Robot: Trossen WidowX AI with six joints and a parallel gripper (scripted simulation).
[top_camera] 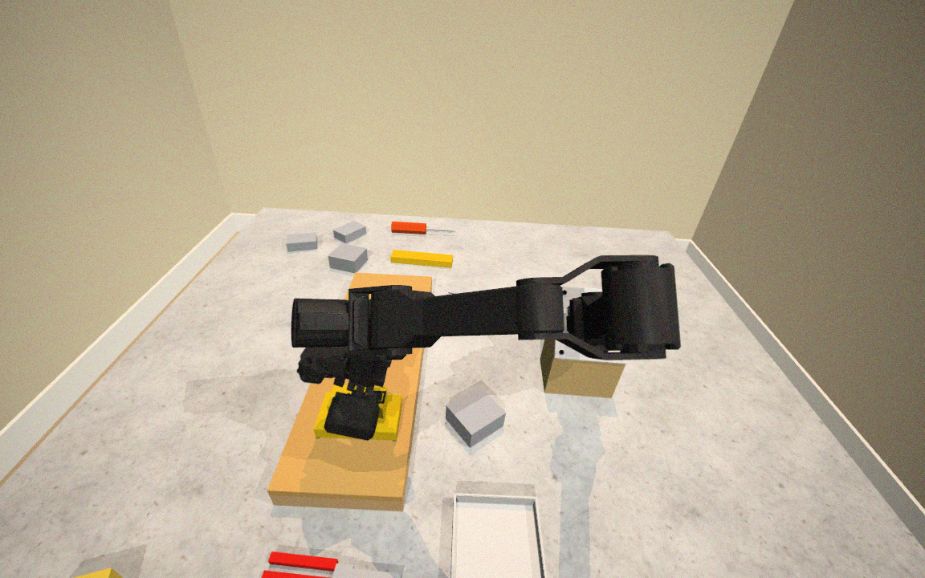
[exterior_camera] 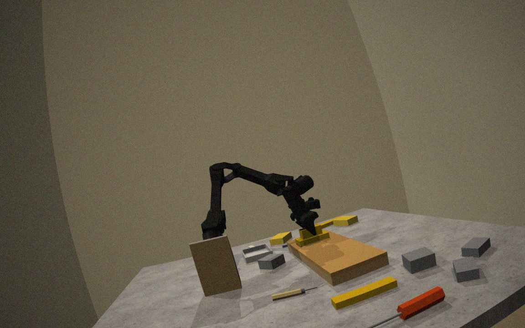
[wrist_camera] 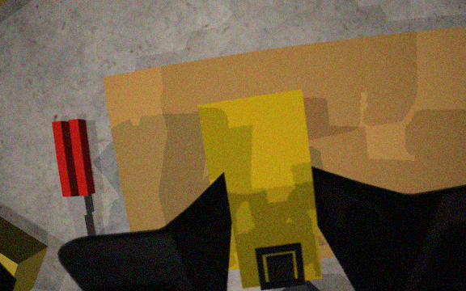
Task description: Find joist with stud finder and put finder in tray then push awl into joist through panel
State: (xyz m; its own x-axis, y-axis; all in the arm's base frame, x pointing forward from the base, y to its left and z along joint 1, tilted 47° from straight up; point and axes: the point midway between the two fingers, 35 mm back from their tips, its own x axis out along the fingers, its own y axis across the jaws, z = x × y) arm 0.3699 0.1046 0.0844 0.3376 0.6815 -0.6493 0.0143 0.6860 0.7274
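Now: the square light 40 mm behind my gripper tip and 30 mm above it. Also, from my gripper tip: white tray: 210 mm behind, 190 mm to the left, 50 mm below; wooden-handled awl: 370 mm to the right, 190 mm behind, 60 mm below; stud finder: 20 mm behind, 20 mm above.
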